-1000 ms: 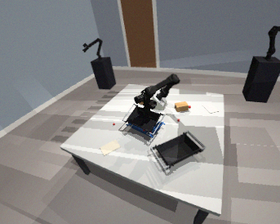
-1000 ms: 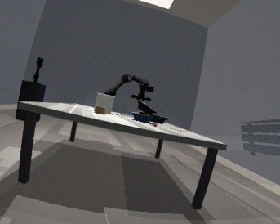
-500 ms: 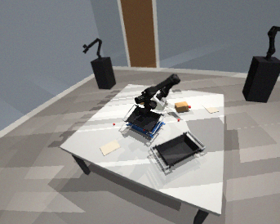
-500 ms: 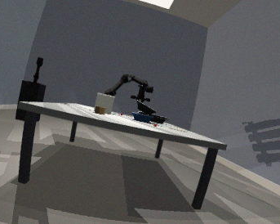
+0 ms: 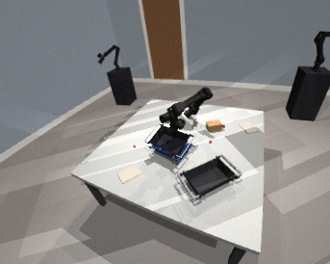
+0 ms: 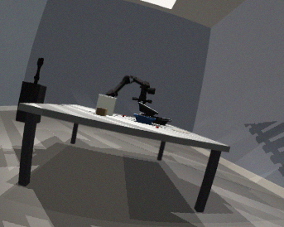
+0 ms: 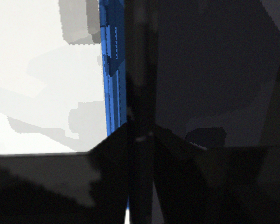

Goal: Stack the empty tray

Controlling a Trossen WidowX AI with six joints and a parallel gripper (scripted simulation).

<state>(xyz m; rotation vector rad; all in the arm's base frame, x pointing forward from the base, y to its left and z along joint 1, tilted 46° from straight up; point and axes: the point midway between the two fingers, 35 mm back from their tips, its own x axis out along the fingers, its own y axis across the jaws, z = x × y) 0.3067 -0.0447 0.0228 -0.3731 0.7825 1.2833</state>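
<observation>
Right now my gripper tip is 7 cm short of the dark tray, 2 cm to the left of it and 1 cm below it. Round my gripper tip: brown box 31 cm behind, 25 cm to the left, 9 cm below.
</observation>
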